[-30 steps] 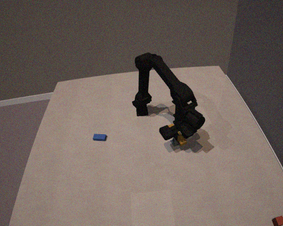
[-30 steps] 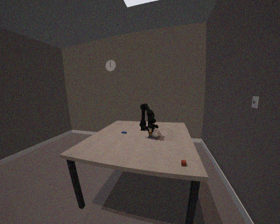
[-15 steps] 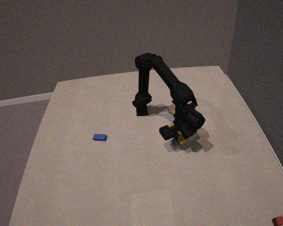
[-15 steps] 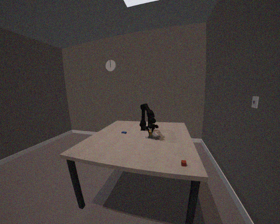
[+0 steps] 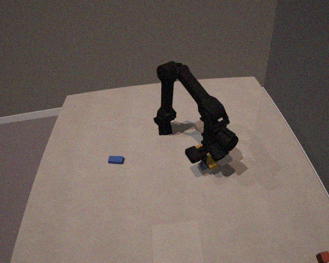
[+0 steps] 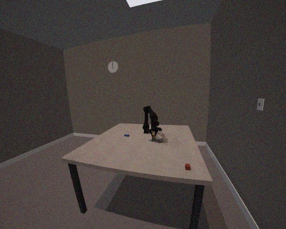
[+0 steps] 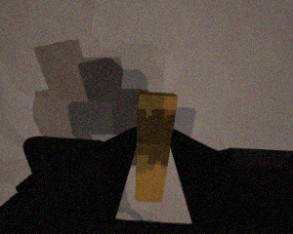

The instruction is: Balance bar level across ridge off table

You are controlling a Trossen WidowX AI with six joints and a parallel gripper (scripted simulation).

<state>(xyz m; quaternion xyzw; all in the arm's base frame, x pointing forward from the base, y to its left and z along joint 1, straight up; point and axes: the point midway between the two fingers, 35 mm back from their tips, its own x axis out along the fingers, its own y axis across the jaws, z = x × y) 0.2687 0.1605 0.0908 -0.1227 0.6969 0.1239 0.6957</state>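
Now: the yellow bar 30 mm behind my gripper tip and 10 mm to the right of it. Also, from my gripper tip: blue oblong block 100 mm behind, 400 mm to the right, 50 mm below; small red cube 470 mm ahead, 340 mm to the left, 40 mm below.
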